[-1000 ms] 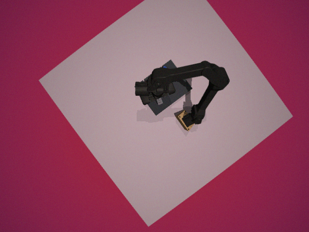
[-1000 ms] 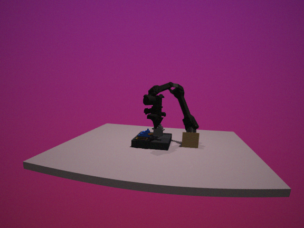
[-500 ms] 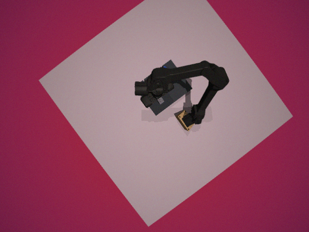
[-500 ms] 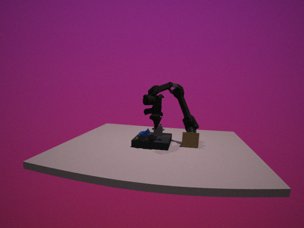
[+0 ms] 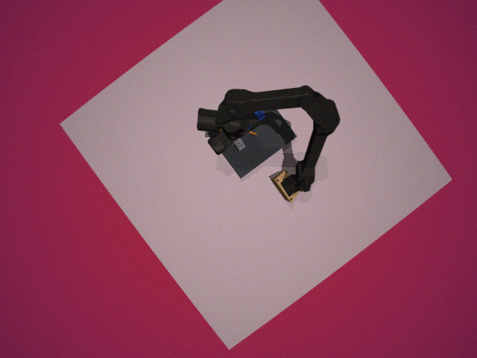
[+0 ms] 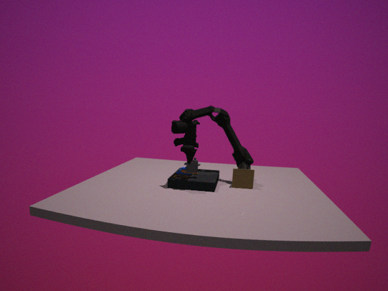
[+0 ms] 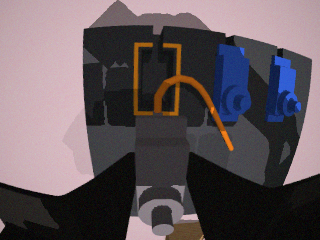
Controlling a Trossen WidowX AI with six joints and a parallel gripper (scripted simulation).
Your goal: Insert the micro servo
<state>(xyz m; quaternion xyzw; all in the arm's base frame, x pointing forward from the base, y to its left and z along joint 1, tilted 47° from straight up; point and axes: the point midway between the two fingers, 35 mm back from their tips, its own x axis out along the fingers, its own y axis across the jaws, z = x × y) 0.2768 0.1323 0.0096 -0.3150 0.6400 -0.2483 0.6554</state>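
My gripper tip is 100 mm above the dark deck, 80 mm to the left of it and 60 mm past it.
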